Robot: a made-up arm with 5 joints. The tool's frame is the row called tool.
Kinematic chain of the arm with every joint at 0, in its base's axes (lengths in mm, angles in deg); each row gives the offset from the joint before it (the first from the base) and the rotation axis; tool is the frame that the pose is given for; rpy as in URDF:
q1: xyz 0 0 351.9 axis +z
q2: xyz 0 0 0 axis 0 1 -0.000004
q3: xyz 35.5 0 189 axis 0 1 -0.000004
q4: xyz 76.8 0 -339.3 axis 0 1 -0.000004
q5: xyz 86.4 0 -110.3 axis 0 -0.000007 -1
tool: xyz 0 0 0 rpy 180 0 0
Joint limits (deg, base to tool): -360..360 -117.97..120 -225..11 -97..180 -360..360
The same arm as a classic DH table. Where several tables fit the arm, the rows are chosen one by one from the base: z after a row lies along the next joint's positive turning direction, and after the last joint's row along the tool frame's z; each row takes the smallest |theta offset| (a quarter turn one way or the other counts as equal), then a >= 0, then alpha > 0; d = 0 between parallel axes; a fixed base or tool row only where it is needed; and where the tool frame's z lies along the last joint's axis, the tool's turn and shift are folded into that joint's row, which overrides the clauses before.
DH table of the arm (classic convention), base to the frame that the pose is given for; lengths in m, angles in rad. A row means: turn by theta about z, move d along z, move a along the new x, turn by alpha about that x. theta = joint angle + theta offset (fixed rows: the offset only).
q1: a 0; alpha -1.5708; d 0.3519; theta_offset 0
q2: a 0.1923; alpha 0; d 0; theta_offset -1.3851
q3: a -0.3479; alpha 0; d 0; theta_offset -0.4083
q4: a -0.0864; alpha 1.5708; d 0; theta_offset -1.3482
q5: a 0; alpha 0; d 0.1103; theta_offset 3.1416
Joint limits (rad, base to tool): -6.2832..6.2832 -2.059..2.0944 -3.927..0.192 -1.693..3.1416 -6.2832..6.2832

